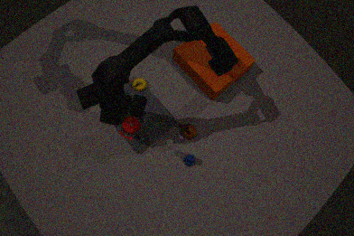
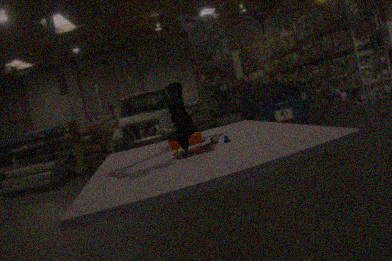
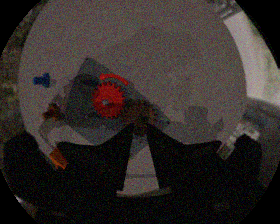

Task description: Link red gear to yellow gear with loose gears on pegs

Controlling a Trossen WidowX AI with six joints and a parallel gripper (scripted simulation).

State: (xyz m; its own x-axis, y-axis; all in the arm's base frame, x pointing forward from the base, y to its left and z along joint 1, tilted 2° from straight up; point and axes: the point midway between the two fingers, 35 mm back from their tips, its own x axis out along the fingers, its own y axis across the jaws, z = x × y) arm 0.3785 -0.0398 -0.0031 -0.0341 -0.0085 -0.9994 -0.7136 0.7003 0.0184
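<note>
My gripper tip is now 10 mm above the brown gear. Round my gripper tip: orange gear: 180 mm behind, 170 mm to the left, 20 mm below; then blue gear: 120 mm behind, 250 mm to the left, 20 mm below; then red gear: 20 mm behind, 60 mm to the left, 20 mm below.
</note>
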